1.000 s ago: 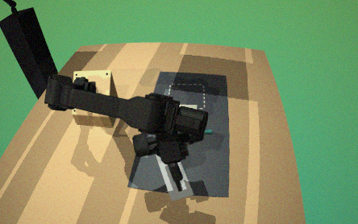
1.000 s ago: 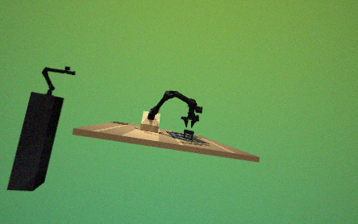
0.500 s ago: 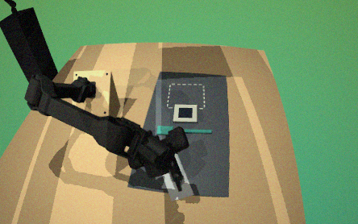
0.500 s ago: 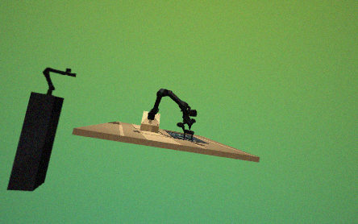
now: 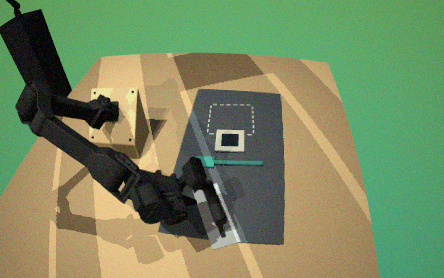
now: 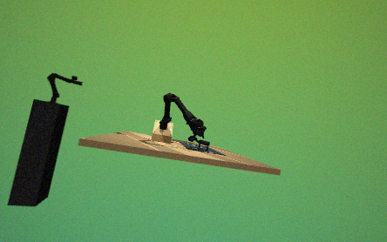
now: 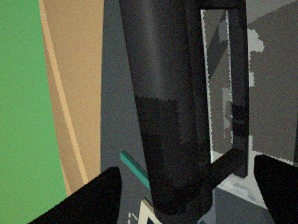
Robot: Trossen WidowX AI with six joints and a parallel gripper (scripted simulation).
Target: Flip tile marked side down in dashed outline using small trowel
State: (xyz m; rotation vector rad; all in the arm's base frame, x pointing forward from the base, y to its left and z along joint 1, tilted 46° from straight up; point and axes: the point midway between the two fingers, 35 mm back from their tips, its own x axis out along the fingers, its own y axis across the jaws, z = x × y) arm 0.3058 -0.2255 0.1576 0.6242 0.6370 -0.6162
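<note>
My gripper tip is 17 cm to the right of the teal trowel, 8 cm above it and 4 cm short of it. From my gripper tip the other things lie so: cream tile (26 cm to the left, 8 cm below, 6 cm ahead); dark grey mat (23 cm to the left, 10 cm below, 7 cm ahead).
</note>
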